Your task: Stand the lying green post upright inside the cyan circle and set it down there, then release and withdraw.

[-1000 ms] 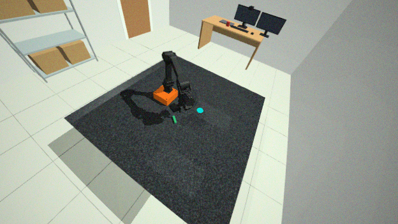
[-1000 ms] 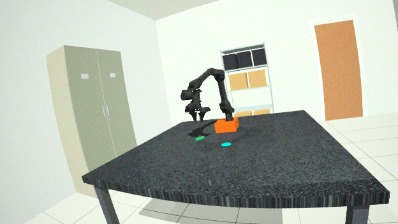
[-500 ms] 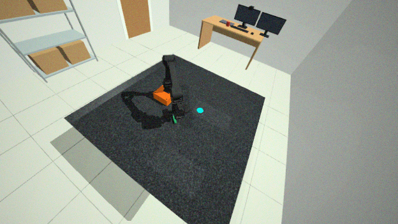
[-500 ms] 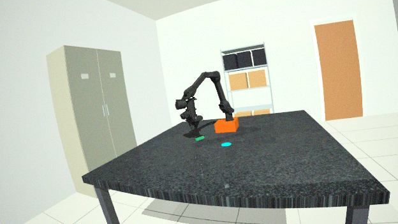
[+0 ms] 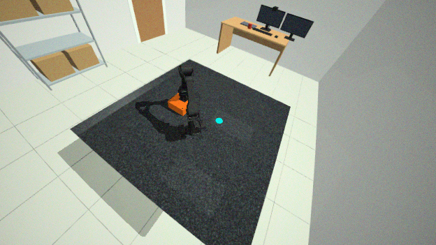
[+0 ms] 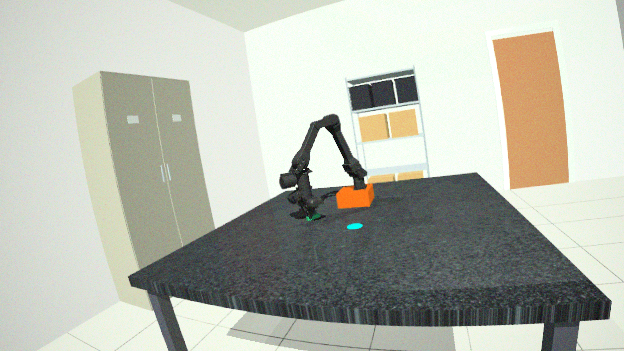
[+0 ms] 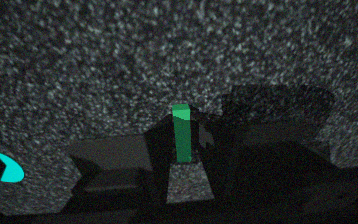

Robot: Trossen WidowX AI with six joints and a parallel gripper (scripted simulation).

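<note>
Now: the cyan circle 22 cm to the left of my gripper tip, 12 cm ahead of it and 1 cm below it. From my gripper tip the other things lie so: green post (2 cm behind, 1 cm to the left).
</note>
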